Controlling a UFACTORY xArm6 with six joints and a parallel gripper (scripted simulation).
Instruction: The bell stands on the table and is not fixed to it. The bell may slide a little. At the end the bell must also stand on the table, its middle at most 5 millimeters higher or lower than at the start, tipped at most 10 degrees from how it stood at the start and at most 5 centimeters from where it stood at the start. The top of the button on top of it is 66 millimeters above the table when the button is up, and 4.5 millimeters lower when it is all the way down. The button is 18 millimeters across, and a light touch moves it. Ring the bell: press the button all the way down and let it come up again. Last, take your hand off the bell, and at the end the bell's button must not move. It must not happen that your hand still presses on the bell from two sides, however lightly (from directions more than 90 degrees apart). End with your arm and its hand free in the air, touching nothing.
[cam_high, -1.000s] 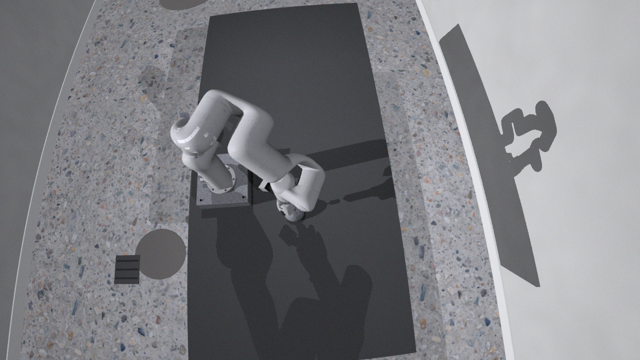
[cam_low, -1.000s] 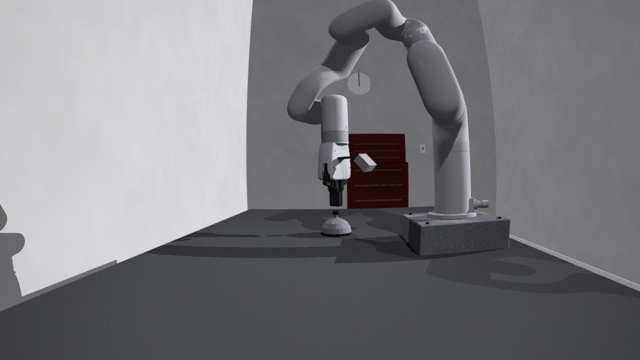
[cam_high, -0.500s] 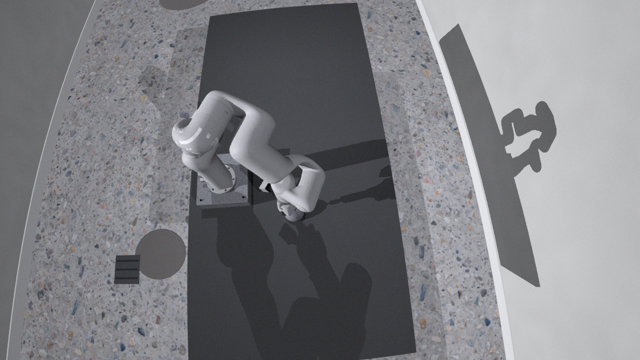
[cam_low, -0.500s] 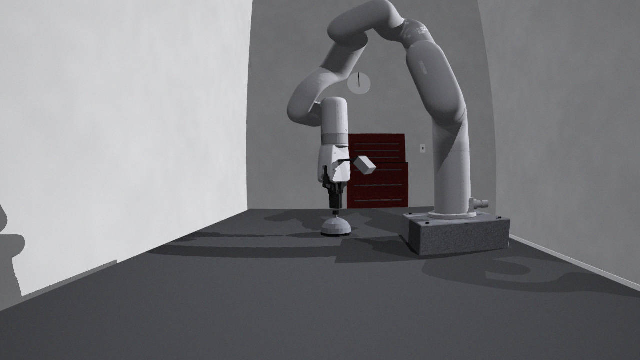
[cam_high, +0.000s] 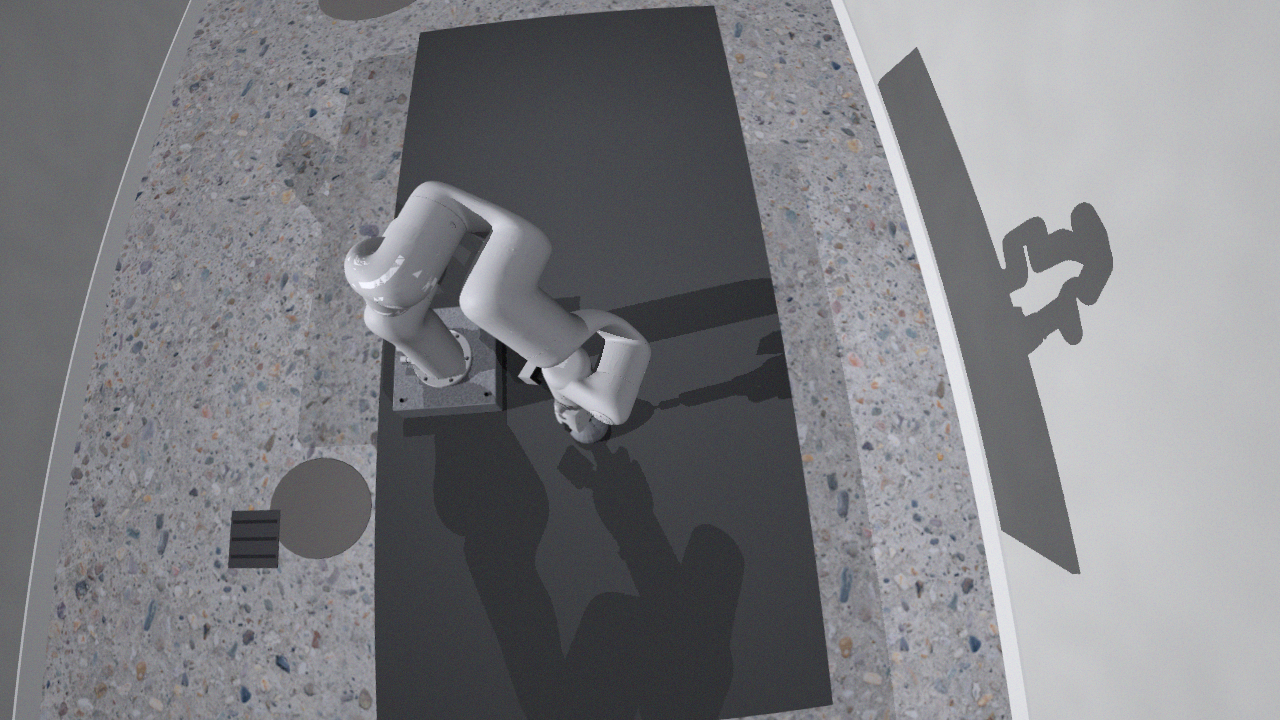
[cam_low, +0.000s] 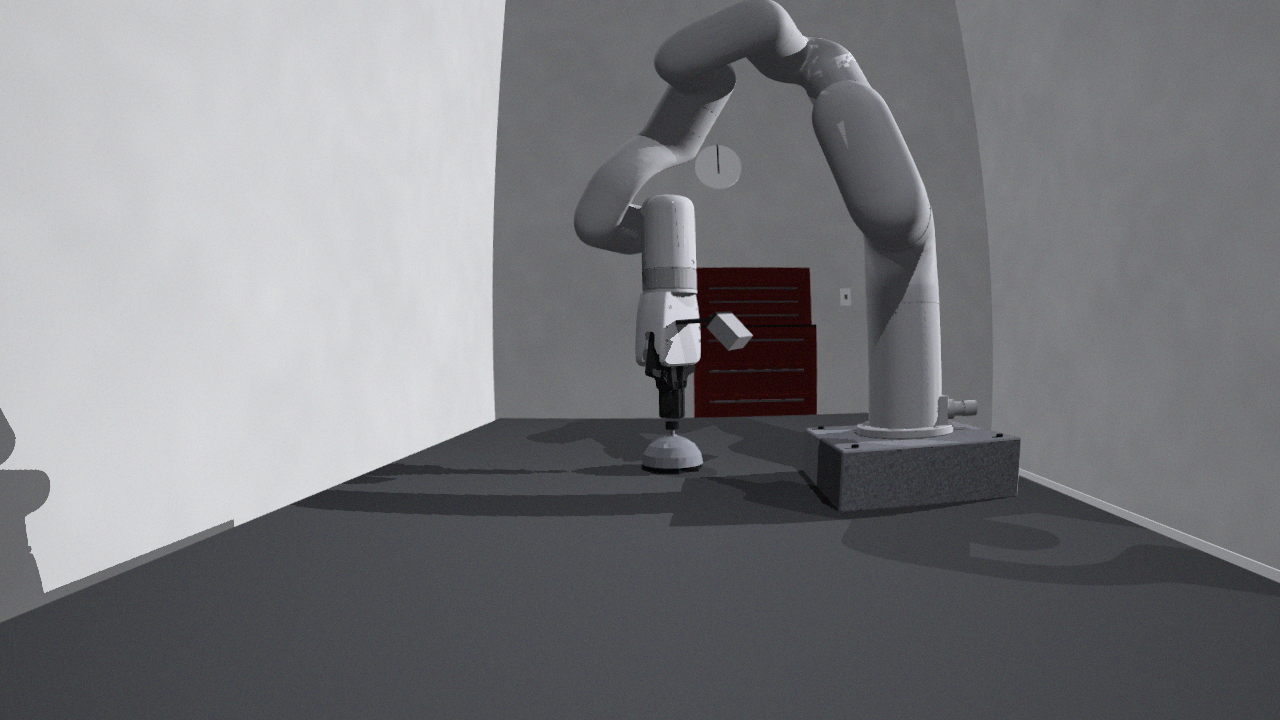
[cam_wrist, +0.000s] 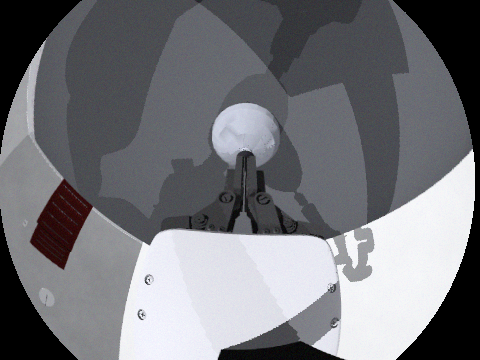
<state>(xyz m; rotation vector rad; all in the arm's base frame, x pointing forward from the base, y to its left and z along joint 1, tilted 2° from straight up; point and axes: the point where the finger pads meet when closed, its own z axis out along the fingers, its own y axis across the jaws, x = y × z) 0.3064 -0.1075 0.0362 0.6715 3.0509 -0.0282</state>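
Right now the dark button is 4 cm below my hand. The rest, counted from my hand: bell 5 cm below.
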